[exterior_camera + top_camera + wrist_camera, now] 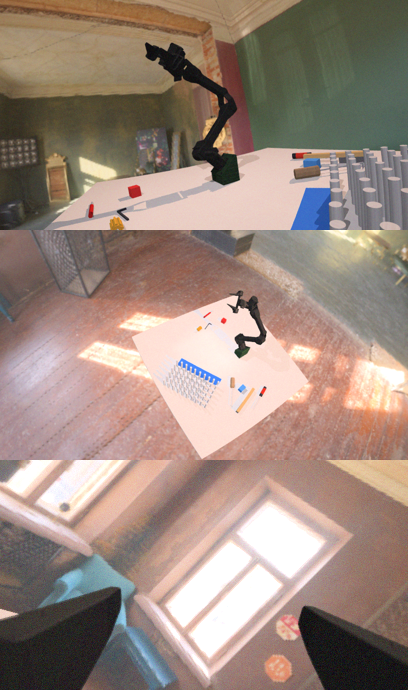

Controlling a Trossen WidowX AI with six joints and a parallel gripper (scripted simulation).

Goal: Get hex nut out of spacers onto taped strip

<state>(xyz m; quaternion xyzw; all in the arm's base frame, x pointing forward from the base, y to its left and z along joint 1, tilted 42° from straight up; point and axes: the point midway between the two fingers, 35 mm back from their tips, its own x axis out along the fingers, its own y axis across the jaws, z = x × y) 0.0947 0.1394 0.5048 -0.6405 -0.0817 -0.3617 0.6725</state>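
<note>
Right now the blue block is 160 mm ahead of my gripper tip, 540 mm to the left of it and 540 mm below it. Round my gripper tip: yellow piece: 90 mm ahead, 180 mm to the right, 540 mm below; allen key: 30 mm behind, 170 mm to the right, 550 mm below; red cube: 190 mm behind, 120 mm to the right, 540 mm below.
</note>
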